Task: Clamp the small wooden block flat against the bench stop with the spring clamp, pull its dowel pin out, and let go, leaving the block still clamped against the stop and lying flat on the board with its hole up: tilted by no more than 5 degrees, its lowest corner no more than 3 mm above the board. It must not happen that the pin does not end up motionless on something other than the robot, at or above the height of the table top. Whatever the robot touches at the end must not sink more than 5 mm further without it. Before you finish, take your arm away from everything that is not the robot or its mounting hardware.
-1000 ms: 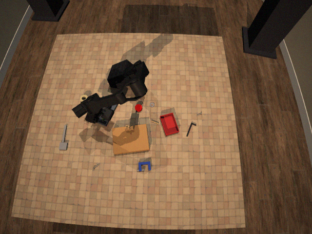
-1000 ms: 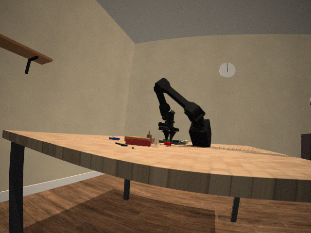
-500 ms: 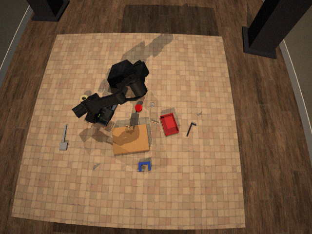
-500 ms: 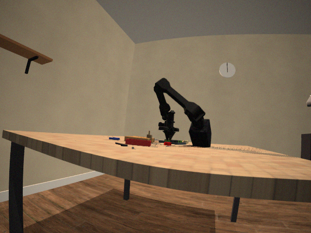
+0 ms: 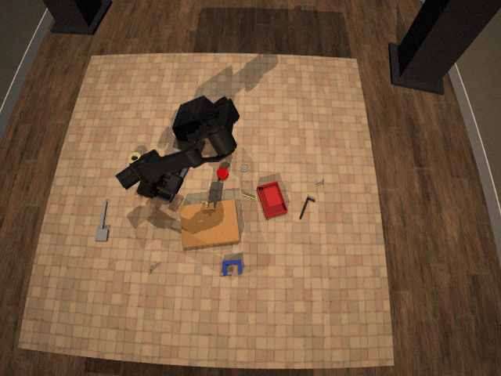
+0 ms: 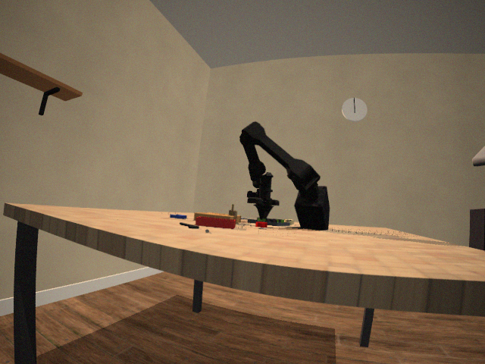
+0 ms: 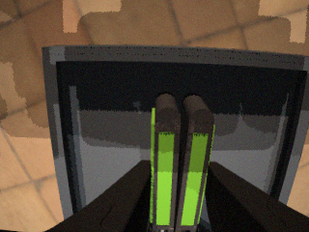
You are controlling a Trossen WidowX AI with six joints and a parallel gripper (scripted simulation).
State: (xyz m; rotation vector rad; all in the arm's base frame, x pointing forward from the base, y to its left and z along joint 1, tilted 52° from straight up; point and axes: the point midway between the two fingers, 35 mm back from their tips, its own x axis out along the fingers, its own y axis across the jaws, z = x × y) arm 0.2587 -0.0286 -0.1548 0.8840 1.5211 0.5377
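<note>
Right now my hand is 50 mm above the grey tray, 30 mm past it and 10 mm to the right of it. From my hand the other things lie so: dowel pin: 190 mm to the left, 60 mm ahead; then small wooden block: 190 mm to the left, 60 mm ahead, 10 mm below; then red knob: 210 mm to the left, 90 mm behind, 40 mm below.
</note>
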